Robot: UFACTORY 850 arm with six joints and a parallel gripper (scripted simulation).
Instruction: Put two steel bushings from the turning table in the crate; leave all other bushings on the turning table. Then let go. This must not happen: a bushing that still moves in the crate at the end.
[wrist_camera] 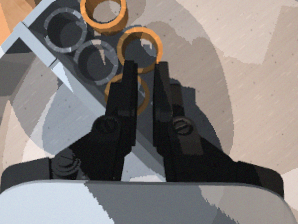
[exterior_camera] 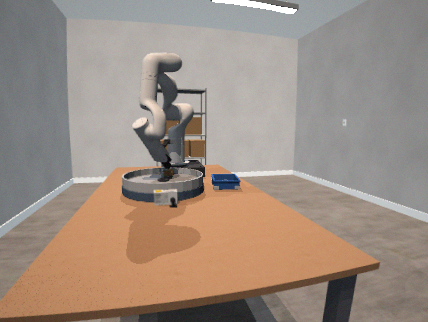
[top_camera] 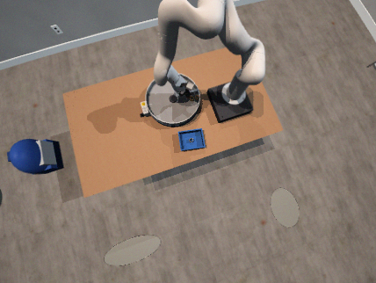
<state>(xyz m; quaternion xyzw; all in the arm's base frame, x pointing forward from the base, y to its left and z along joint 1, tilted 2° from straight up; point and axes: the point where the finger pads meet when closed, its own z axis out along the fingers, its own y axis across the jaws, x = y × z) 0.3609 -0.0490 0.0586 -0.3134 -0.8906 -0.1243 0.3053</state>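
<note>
Now: the grey turning table 120 mm ahead of my hand, 20 mm to the right of it and 70 mm below it. Also, from my hand: blue crate: 50 mm ahead, 330 mm to the left, 90 mm below.
</note>
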